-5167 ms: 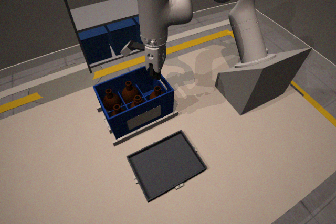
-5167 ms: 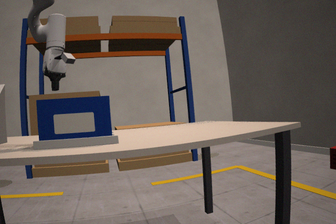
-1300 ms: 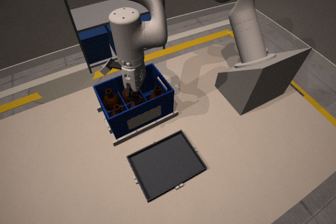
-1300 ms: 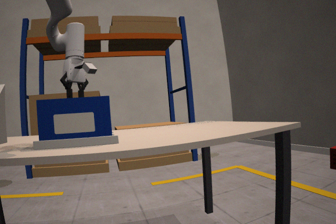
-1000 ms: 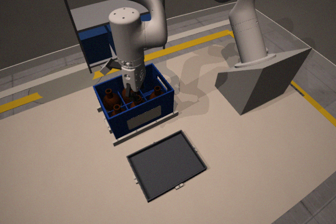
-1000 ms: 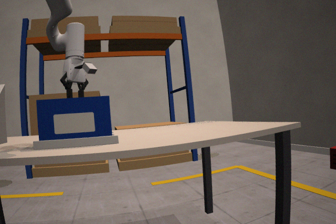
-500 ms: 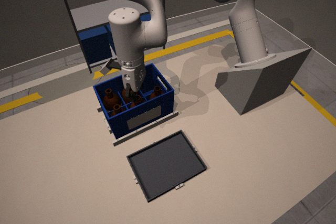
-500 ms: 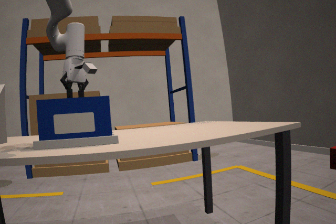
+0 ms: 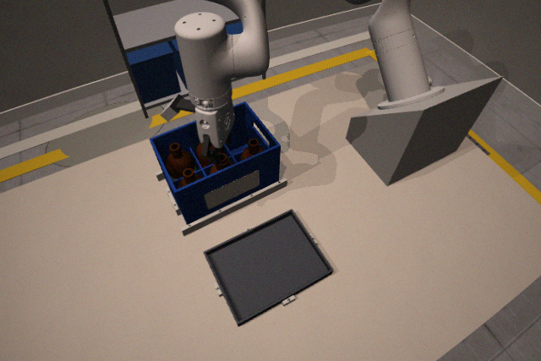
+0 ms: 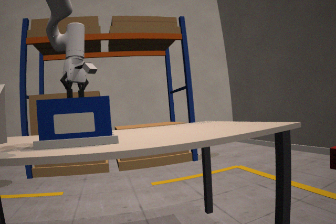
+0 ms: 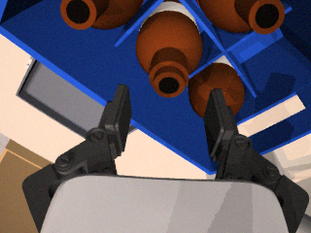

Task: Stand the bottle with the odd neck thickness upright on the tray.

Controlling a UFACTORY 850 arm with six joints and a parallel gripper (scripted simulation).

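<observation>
The brown bottle lies 11 cm below my hand. Round my hand: dark grey tray 3 cm behind, 23 cm to the left, 19 cm below; crate 1 cm ahead, 4 cm to the right, 12 cm below.
</observation>
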